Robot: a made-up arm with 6 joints. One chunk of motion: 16 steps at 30 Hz.
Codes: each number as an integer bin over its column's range. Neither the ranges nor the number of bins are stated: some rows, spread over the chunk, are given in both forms.
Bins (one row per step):
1: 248 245 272 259 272 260
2: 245 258 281 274 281 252
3: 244 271 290 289 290 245
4: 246 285 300 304 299 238
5: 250 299 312 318 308 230
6: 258 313 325 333 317 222
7: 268 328 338 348 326 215
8: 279 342 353 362 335 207
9: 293 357 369 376 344 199
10: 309 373 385 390 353 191
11: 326 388 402 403 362 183
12: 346 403 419 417 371 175
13: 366 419 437 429 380 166
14: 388 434 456 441 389 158
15: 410 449 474 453 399 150
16: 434 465 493 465 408 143
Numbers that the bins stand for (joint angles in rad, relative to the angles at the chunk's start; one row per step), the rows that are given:
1: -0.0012 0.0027 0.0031 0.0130 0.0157 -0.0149
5: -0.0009 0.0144 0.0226 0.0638 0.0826 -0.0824
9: 0.0059 0.0268 0.0505 0.1138 0.1495 -0.1522
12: 0.0142 0.0368 0.0750 0.1491 0.1997 -0.2062
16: 0.0279 0.0501 0.1112 0.1904 0.2685 -0.2782
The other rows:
2: -0.0016 0.0055 0.0075 0.0259 0.0324 -0.0329
3: -0.0018 0.0083 0.0119 0.0388 0.0491 -0.0486
4: -0.0015 0.0114 0.0168 0.0518 0.0659 -0.0644
6: 0.0004 0.0174 0.0290 0.0767 0.0993 -0.1004
7: 0.0020 0.0206 0.0354 0.0896 0.1161 -0.1161
8: 0.0037 0.0236 0.0427 0.1017 0.1328 -0.1341
10: 0.0084 0.0303 0.0584 0.1258 0.1663 -0.1702
11: 0.0110 0.0335 0.0667 0.1370 0.1830 -0.1882
13: 0.0173 0.0402 0.0838 0.1594 0.2165 -0.2264
14: 0.0207 0.0434 0.0931 0.1697 0.2332 -0.2444
15: 0.0242 0.0467 0.1019 0.1801 0.2518 -0.2624

